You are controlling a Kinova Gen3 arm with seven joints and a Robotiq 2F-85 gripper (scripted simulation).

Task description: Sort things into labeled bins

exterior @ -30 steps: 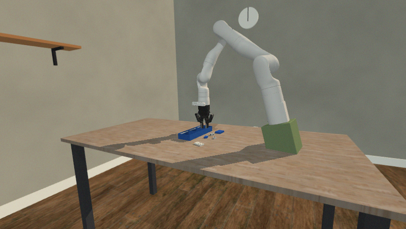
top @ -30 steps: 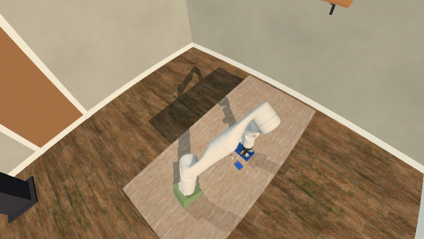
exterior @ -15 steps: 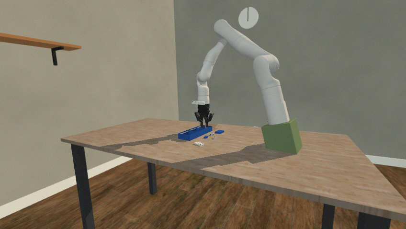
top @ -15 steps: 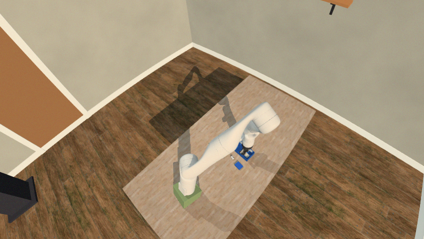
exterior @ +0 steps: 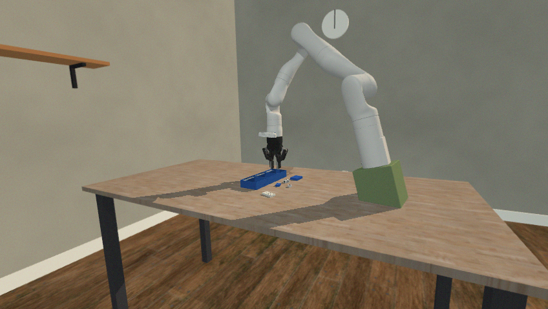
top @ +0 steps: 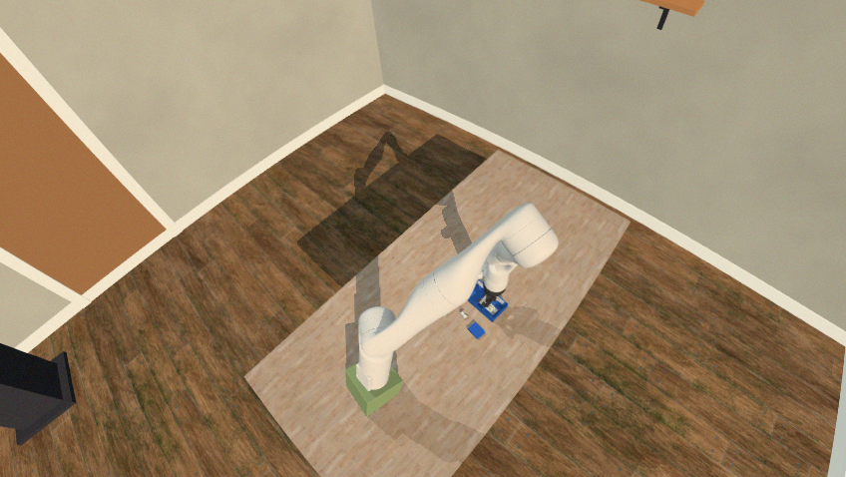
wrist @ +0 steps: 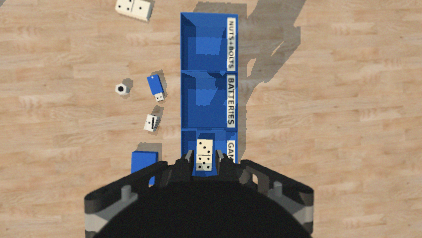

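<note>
Now: the white tile 1 cm to the right of my hand and 5 cm below it. The rest, counted from my hand: flat blue block: 10 cm behind, 3 cm to the right, 6 cm below; then grey ring: 13 cm behind, 10 cm to the left, 6 cm below.
</note>
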